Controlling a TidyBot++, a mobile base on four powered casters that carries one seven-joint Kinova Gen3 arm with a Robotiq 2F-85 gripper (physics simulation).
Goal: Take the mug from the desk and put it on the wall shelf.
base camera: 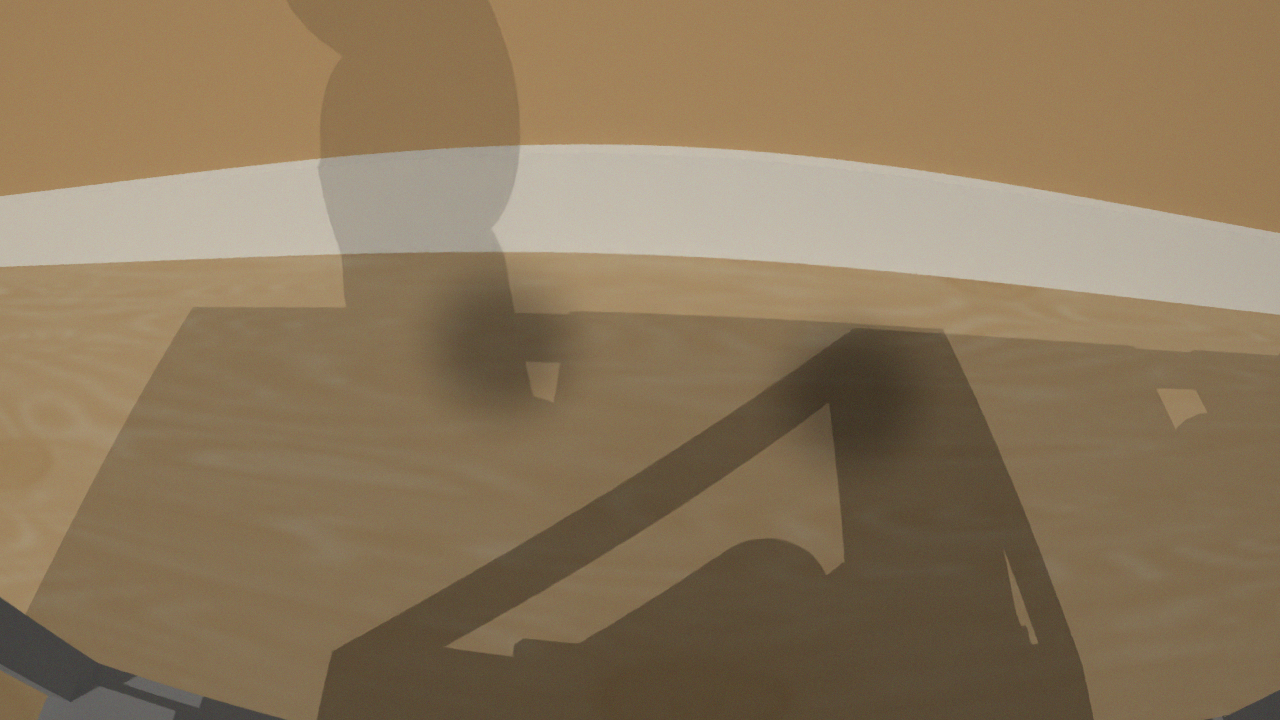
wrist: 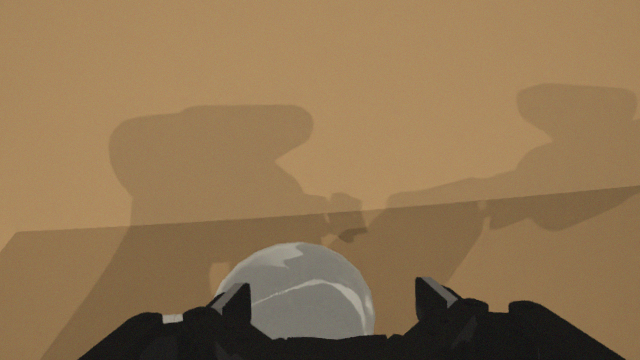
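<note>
My gripper (wrist: 333,299) is open in the lower part of the wrist view, its two black fingers wide apart. The mug (wrist: 312,295), pale grey and round, shows at the bottom of that view, behind the left finger and across most of the gap between the fingers. It is not gripped. Its lower part is hidden by the gripper. The mug does not show in the base camera view. The desk and the wall shelf cannot be made out in either view.
A tan wall (wrist: 400,100) (base camera: 805,80) with large shadows of the arm fills the back of the wrist view. In the base camera view a white baseboard (base camera: 716,205) runs along the wall above the wood floor (base camera: 268,501), which carries dark shadows.
</note>
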